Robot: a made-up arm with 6 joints.
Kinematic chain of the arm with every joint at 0, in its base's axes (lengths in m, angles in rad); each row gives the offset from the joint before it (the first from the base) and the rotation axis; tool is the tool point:
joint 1: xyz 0 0 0.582 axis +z
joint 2: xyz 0 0 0 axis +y
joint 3: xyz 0 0 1.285 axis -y
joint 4: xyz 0 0 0 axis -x
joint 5: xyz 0.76 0 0 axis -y
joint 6: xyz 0 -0.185 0 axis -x
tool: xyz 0 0 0
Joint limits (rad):
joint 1: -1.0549..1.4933
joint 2: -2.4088..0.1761
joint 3: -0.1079..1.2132
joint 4: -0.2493..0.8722
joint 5: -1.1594..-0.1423
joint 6: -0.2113..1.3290
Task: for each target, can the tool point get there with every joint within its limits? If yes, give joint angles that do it. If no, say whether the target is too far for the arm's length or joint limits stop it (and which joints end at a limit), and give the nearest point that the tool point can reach.
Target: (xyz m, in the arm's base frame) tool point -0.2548 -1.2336 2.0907
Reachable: yes | joints 1.2454 -0.9228 0.8106 0.5977 -1.0477 0.1542
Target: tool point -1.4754 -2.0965 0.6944
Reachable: no: too far | nearest point -1.1811 -1.6784 0.6720 | short by 0.512 m
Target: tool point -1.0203 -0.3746 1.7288
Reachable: yes | joints 0.1817 -1.2531 0.0948 0.1025 -0.4700 0.7872
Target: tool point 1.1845 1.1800 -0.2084
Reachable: no: joint limits stop it (at a limit: joint 2, joint 3, joint 4) | nearest point 0.6793 0.6767 1.5904 | short by 1.935 m
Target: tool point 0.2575 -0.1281 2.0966
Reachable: yes | joints 0.2269 -0.3734 0.0962 -0.1569 -0.4647 0.6931
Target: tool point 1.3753 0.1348 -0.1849
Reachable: no: joint limits stop it (at a limit: joint 2, joint 3, joint 4) | nearest point 0.9542 0.0935 1.5904 | short by 1.825 m
